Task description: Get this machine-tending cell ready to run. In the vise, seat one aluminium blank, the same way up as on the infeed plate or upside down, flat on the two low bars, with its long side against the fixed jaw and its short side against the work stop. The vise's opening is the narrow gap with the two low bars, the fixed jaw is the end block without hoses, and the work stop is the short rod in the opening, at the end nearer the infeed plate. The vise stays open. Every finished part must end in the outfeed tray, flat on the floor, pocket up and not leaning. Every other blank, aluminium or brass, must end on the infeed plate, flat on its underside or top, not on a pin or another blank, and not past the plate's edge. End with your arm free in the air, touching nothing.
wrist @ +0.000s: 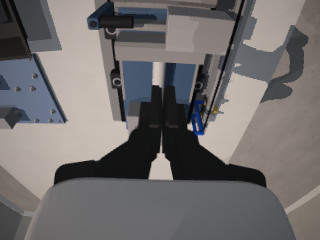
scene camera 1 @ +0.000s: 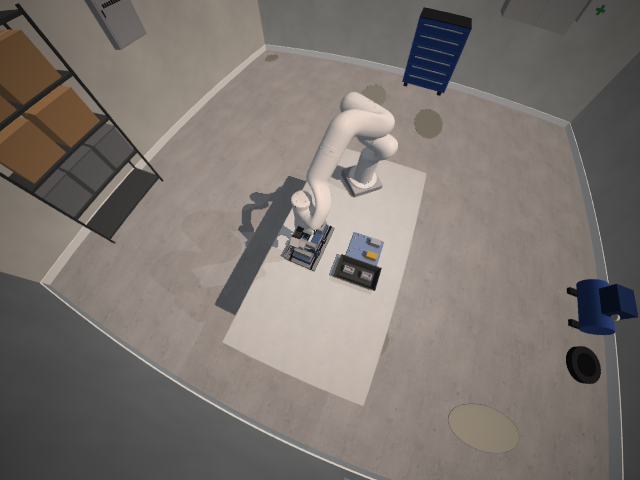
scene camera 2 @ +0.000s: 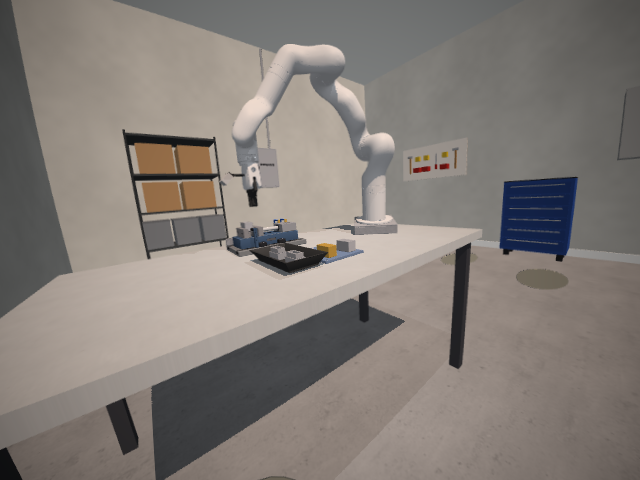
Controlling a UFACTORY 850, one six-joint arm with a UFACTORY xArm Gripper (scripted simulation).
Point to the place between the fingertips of my gripper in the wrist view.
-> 161, 101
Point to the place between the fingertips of my gripper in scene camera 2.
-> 253, 206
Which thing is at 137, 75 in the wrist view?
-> A vise.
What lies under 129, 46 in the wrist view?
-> A grey jaw block.
